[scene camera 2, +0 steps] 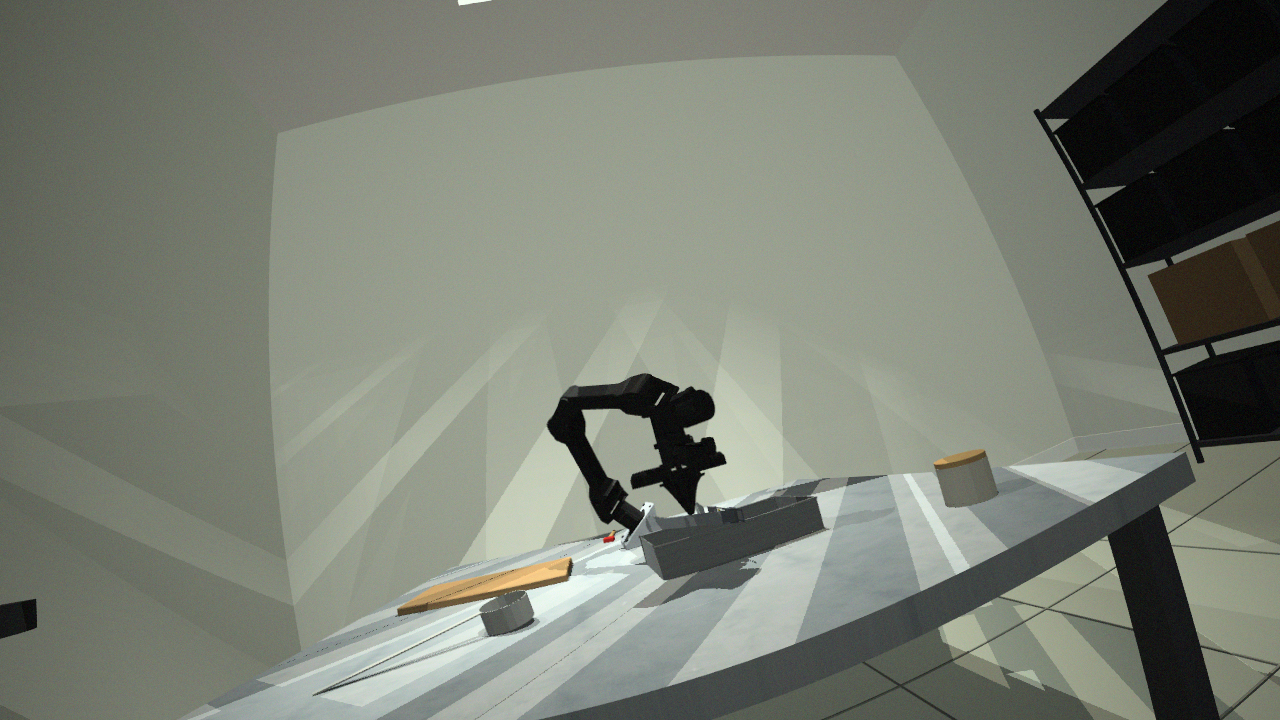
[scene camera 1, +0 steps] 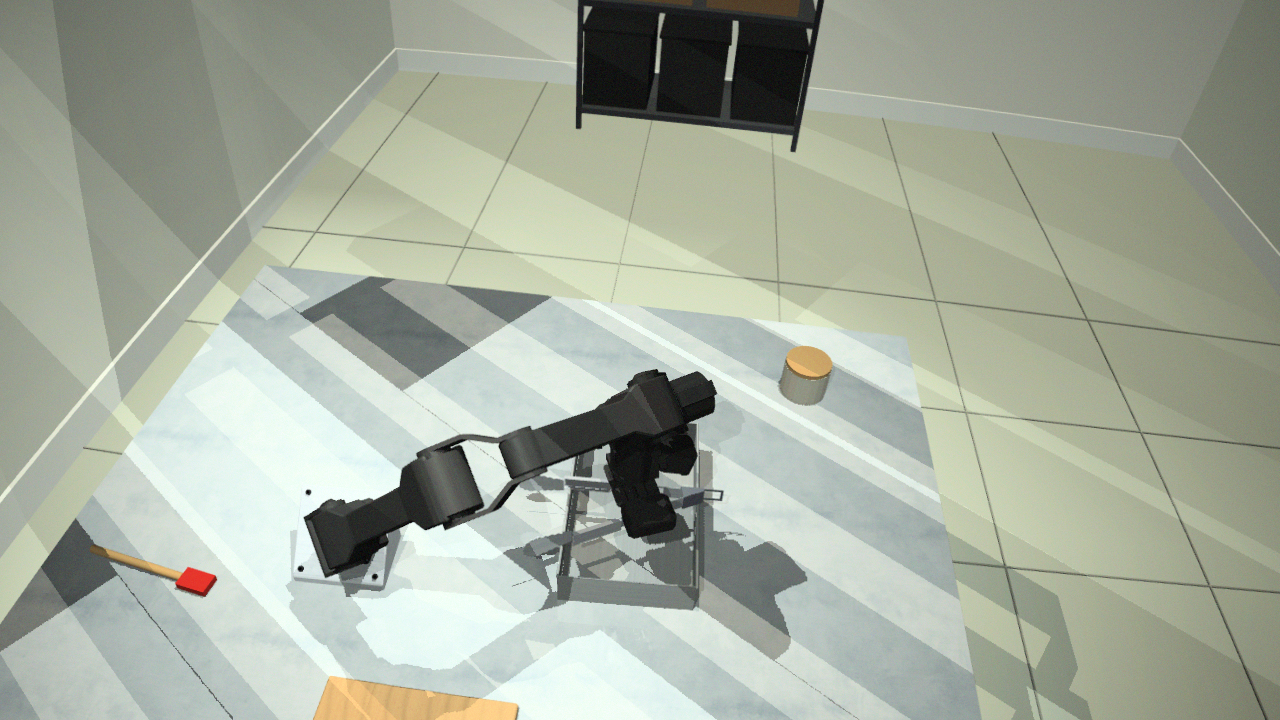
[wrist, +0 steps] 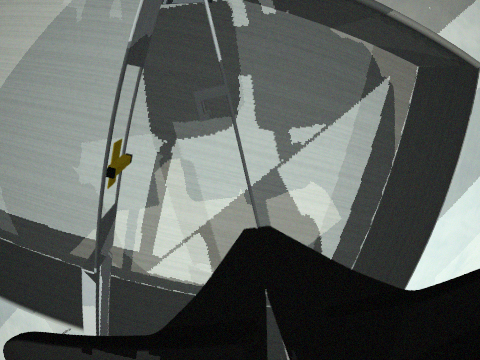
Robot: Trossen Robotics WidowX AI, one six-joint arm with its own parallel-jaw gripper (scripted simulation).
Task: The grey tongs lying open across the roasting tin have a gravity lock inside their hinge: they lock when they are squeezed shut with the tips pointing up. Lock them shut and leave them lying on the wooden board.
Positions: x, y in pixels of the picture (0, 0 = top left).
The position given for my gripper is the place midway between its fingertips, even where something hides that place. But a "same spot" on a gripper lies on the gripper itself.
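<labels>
My gripper: visible in scene camera 1, scene camera 2 and the wrist view [257, 240]. Grey dish with long handle: visible in scene camera 2 [504, 613], out of frame in scene camera 1, out of frame in the wrist view. Gripper, same spot: [scene camera 1: 623, 493] and [scene camera 2: 669, 485]. Roasting tin, same spot: [wrist: 352, 126] and [scene camera 1: 655, 583].
</labels>
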